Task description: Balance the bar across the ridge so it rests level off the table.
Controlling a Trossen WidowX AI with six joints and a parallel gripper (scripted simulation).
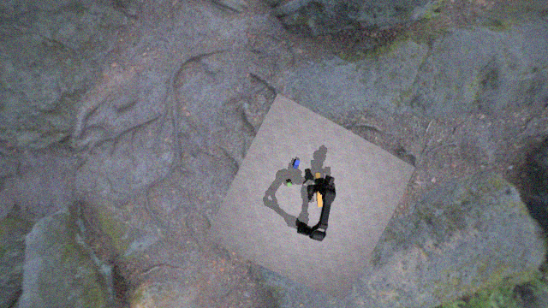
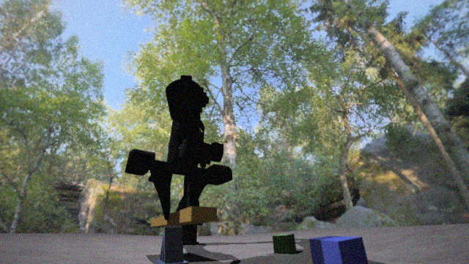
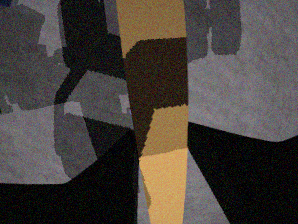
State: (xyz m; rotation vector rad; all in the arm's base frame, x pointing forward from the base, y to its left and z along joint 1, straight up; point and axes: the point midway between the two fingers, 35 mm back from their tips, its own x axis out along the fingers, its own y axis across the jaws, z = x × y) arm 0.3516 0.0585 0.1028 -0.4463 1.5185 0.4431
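Now: gripper tip 2 cm past the bar and 1 cm to the left of it. Round my gripper tip: blue cube (7 cm ahead, 21 cm to the left, 5 cm below); then green cube (9 cm behind, 19 cm to the left, 5 cm below).
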